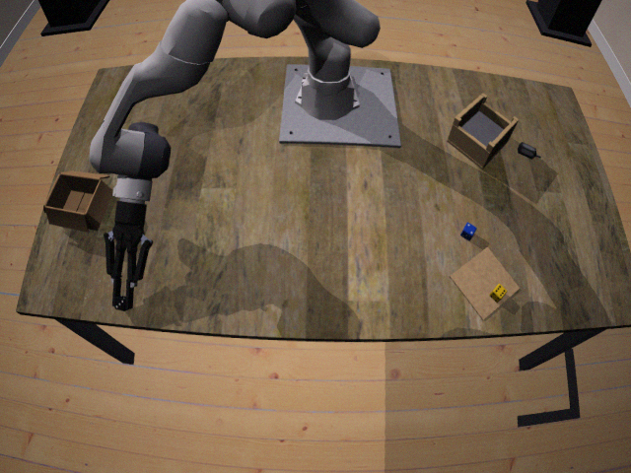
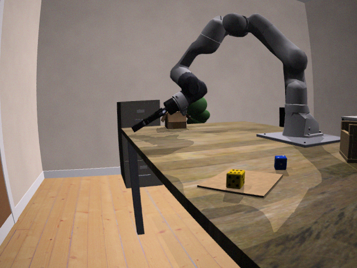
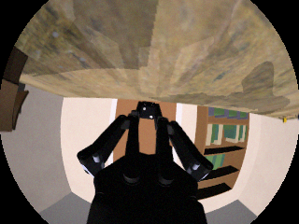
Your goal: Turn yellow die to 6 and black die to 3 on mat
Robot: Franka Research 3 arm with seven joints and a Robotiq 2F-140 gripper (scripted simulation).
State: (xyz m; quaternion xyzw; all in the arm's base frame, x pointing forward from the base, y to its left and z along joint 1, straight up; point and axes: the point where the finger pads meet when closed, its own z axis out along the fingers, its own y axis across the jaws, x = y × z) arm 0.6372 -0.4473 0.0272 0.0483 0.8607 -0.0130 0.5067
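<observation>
Now: the black die 20 mm ahead of my hand and 10 mm below it. Also, from my hand: cardboard box: 240 mm behind, 210 mm to the right; then tan mat: 870 mm to the left, 110 mm behind, 40 mm below; then blue die: 820 mm to the left, 240 mm behind, 30 mm below.
</observation>
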